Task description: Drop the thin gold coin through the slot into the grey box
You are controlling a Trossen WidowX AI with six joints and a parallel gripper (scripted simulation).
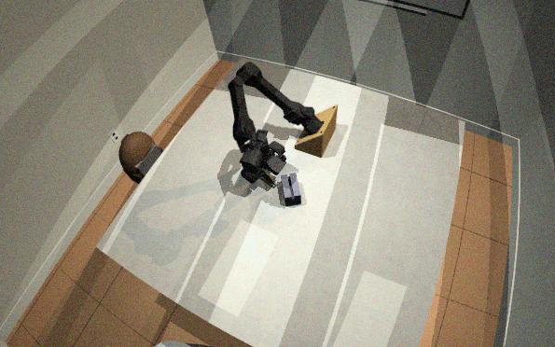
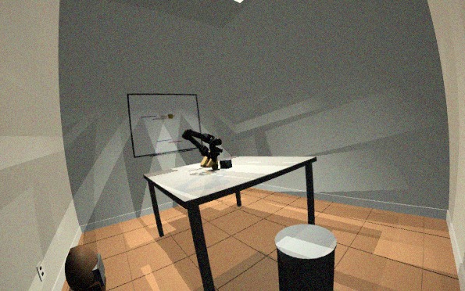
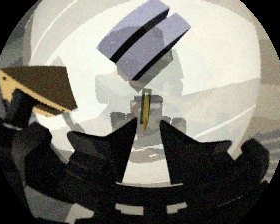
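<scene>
The gold coin is 40 mm below my gripper tip.
</scene>
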